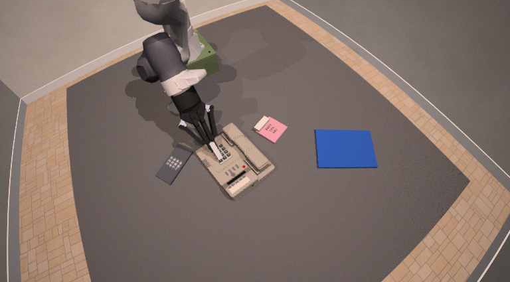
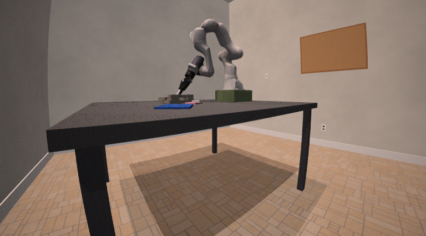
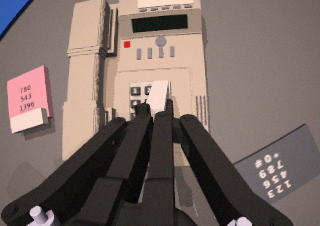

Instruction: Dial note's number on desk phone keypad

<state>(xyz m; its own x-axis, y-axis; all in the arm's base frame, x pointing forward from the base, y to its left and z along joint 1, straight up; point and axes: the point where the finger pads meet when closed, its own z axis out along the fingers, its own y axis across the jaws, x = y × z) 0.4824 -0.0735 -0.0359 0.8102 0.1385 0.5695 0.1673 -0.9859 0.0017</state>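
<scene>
The handset lies 9 cm to the left of my hand, 3 cm ahead of it and 2 cm below it. The rest, counted from my hand: pink note (22 cm to the left, 6 cm below, 1 cm behind); then blue mat (40 cm to the left, 20 cm ahead, 6 cm below).
</scene>
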